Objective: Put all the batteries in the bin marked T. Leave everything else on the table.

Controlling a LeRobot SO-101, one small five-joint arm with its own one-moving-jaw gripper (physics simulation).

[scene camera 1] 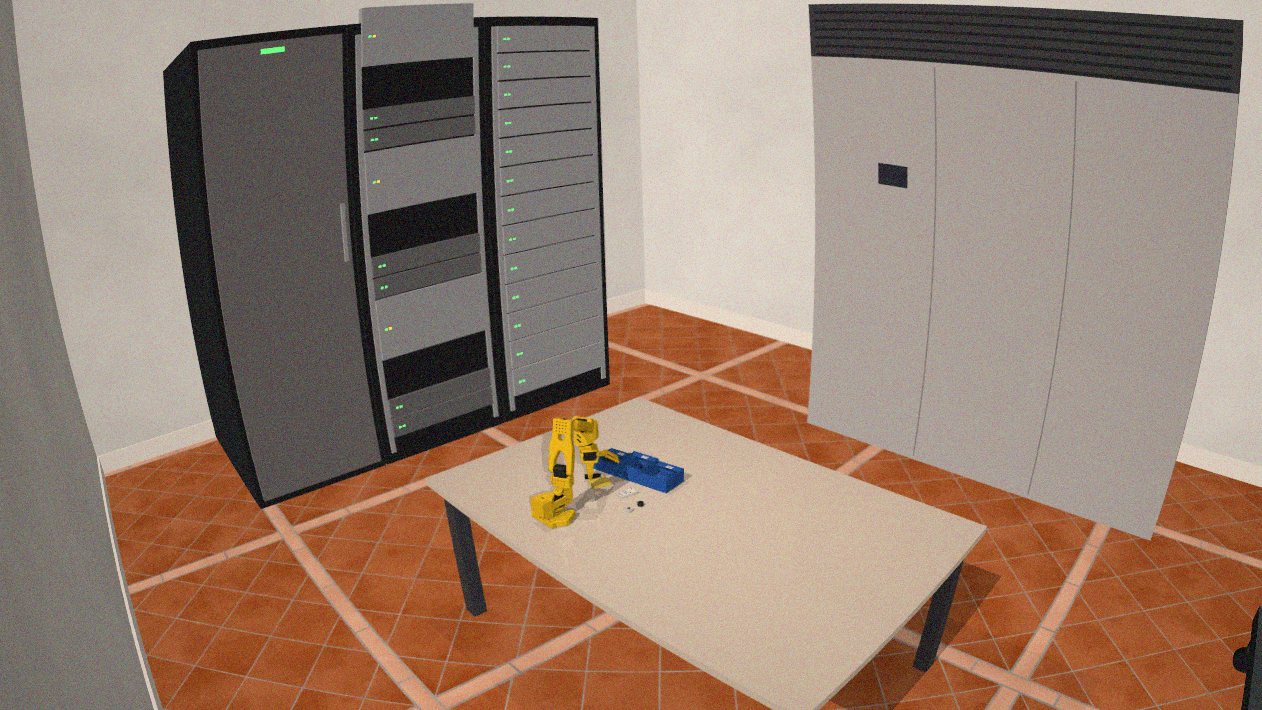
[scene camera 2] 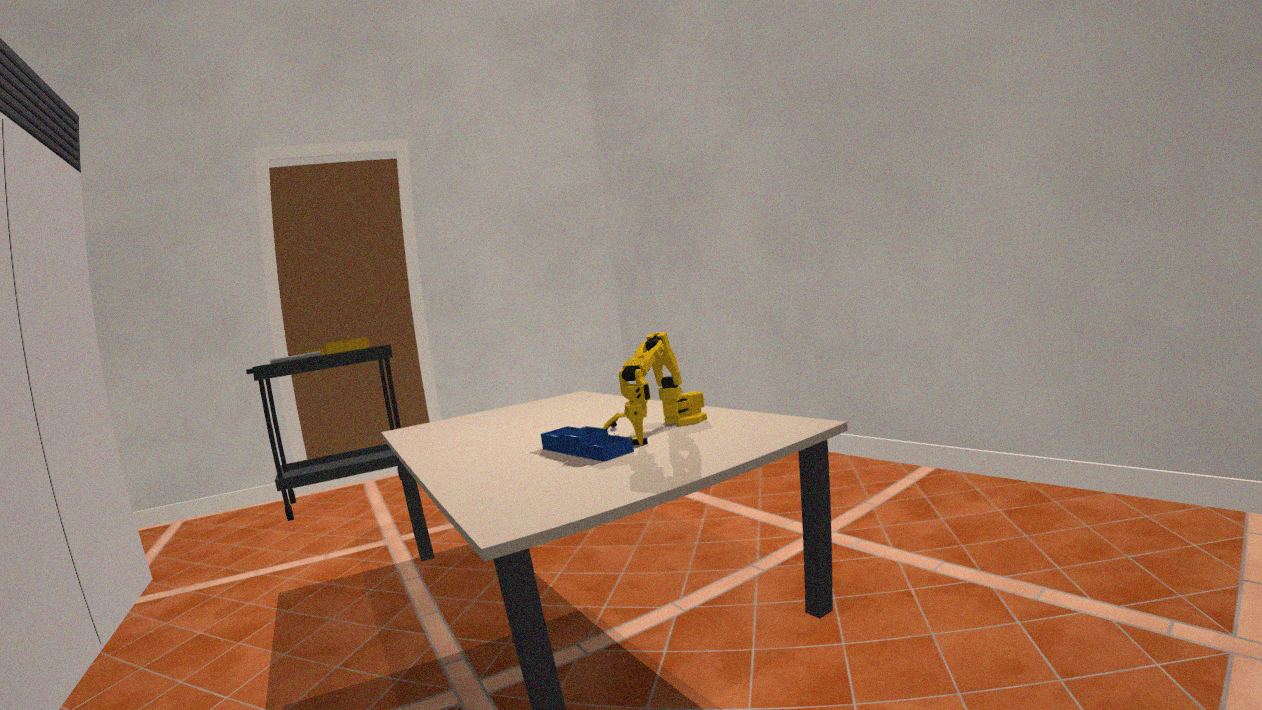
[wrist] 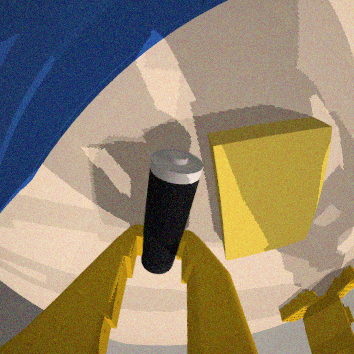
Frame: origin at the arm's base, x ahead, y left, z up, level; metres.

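Where they show: hand, its tool point: (scene camera 1: 589,475) (scene camera 2: 641,442) (wrist: 144,236); arm's base, origin of its link: (scene camera 1: 560,514) (scene camera 2: 679,422) (wrist: 322,286).
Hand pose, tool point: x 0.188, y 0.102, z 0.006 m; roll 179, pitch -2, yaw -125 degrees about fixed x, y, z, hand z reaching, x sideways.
Each offset is from my tool point to the top centre of the thing. Level surfaces: height alone.
A black battery {dx +0.005, dy -0.012, dz +0.008 m} (wrist: 170,215) with a silver end stands out in the wrist view. My gripper (wrist: 161,242) (scene camera 1: 594,477) (scene camera 2: 639,438) is low at the table, with both jaws in view and their tips pressing on the two sides of the battery near its lower end. The gripper is shut on it. Blue bins {dx +0.104, dy -0.084, dz +0.040 m} (scene camera 1: 654,475) (scene camera 2: 585,443) stand joined in a row right beside the gripper, and a blue wall (wrist: 60,65) fills the upper left of the wrist view. The mark T cannot be read.
A yellow block {dx -0.005, dy -0.049, dz +0.004 m} (wrist: 270,190) (scene camera 1: 601,483) lies close beside the battery. A small black thing {dx -0.006, dy -0.211, dz +0.002 m} (scene camera 1: 640,503) and small pale things {dx +0.009, dy -0.142, dz +0.001 m} (scene camera 1: 627,491) lie on the table {dz -0.006 m} (scene camera 1: 750,547) in front of the bins; they are too small to identify. The arm's base (scene camera 1: 552,512) stands behind the gripper.
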